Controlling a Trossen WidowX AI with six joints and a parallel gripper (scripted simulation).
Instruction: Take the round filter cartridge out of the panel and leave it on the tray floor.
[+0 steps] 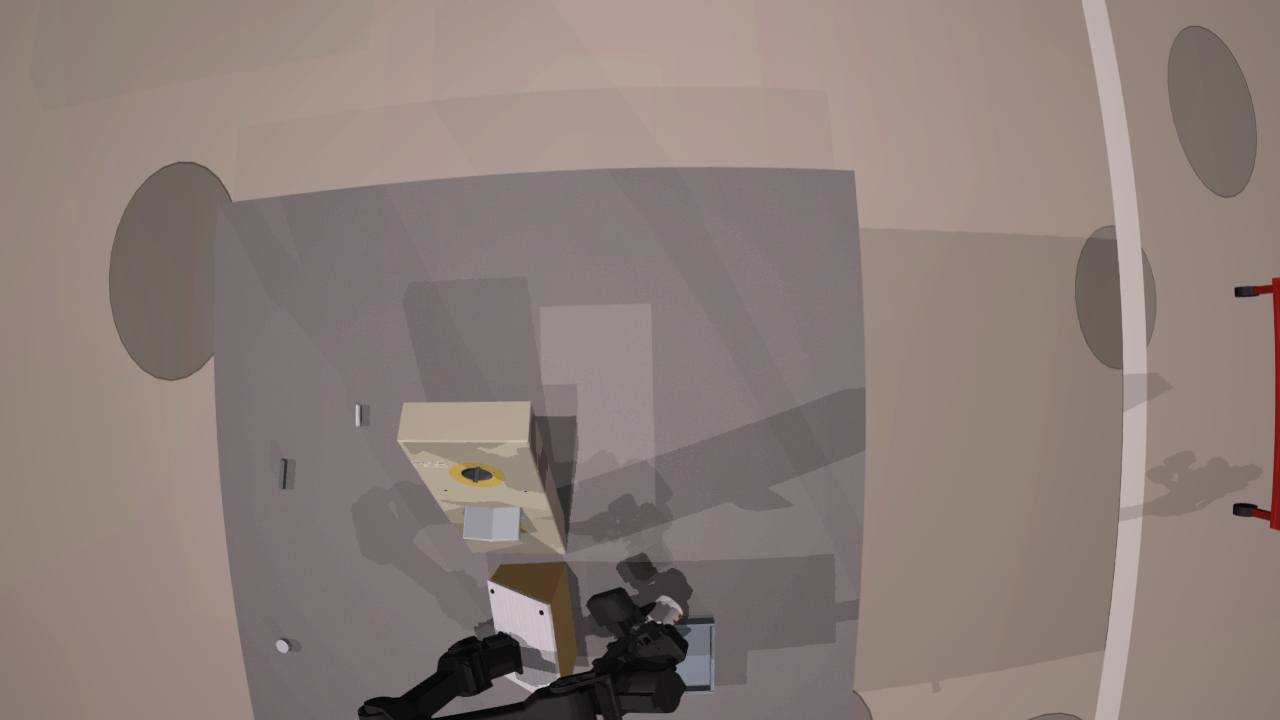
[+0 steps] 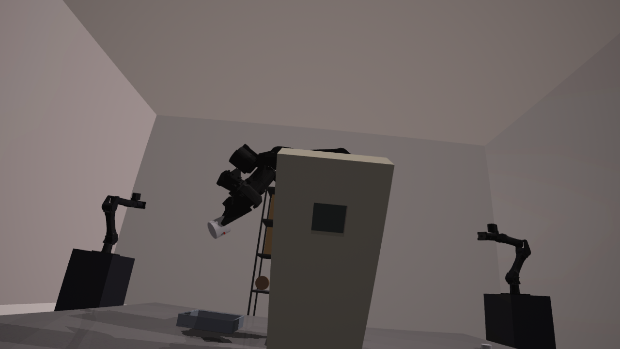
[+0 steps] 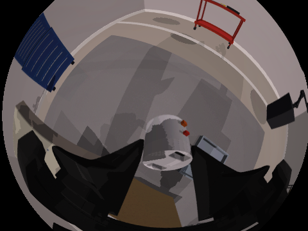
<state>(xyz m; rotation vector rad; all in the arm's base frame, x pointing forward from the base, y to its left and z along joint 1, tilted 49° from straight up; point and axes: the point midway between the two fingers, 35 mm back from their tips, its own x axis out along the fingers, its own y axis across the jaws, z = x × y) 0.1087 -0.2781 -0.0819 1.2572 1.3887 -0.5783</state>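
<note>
Right now the tray is 25 cm below my gripper tip, 19 cm behind it and 2 cm to the right of it. Round my gripper tip: filter cartridge (right at my gripper tip).
</note>
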